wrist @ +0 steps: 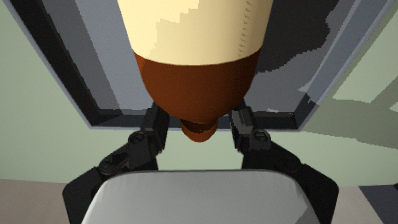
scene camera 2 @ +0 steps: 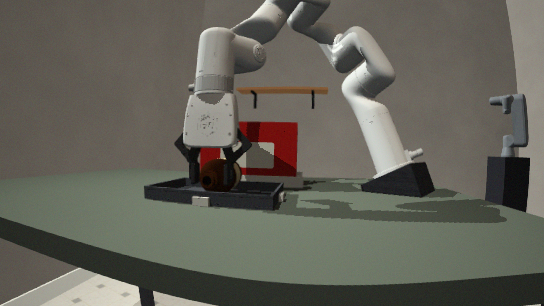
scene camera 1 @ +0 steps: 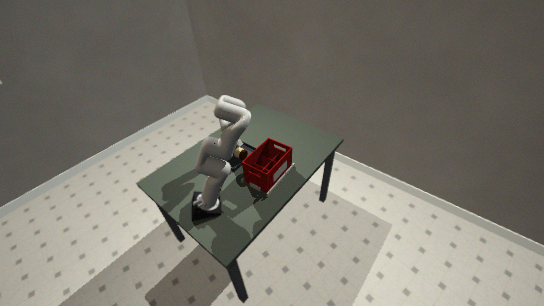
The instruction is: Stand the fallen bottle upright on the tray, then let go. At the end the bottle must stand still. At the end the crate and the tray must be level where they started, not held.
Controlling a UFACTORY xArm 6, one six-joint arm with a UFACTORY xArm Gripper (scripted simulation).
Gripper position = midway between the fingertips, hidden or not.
In view: my gripper (scene camera 2: 211, 184), a bottle (scene camera 2: 213, 179), a red crate (scene camera 1: 266, 164) and a dark shallow tray (scene camera 2: 181, 190).
The bottle also shows in the wrist view (wrist: 197, 68). The dark shallow tray shows as well in the wrist view (wrist: 90, 57). My gripper shows as well in the wrist view (wrist: 198, 105). The wrist view misses the red crate: it is out of frame.
